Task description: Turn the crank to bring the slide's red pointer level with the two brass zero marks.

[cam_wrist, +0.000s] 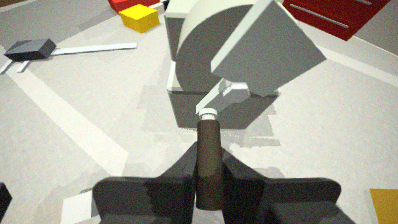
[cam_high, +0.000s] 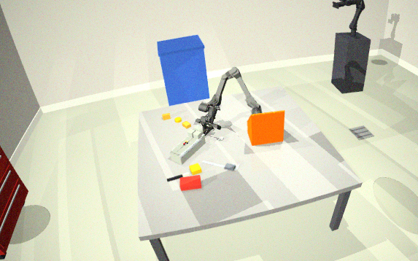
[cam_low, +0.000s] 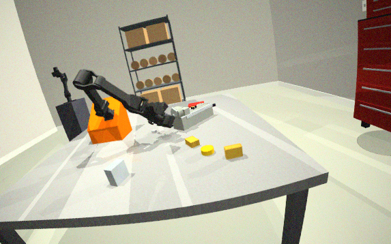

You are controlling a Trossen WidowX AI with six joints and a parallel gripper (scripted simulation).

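The dark brown crank handle is 1 cm behind my gripper tip, 1 cm to the right of it and 3 cm above it. Round my gripper tip: yellow block (8 cm ahead, 32 cm to the left, 2 cm below); grey cube (14 cm behind, 41 cm to the right); red pointer (14 cm ahead, 14 cm to the left, 5 cm above).
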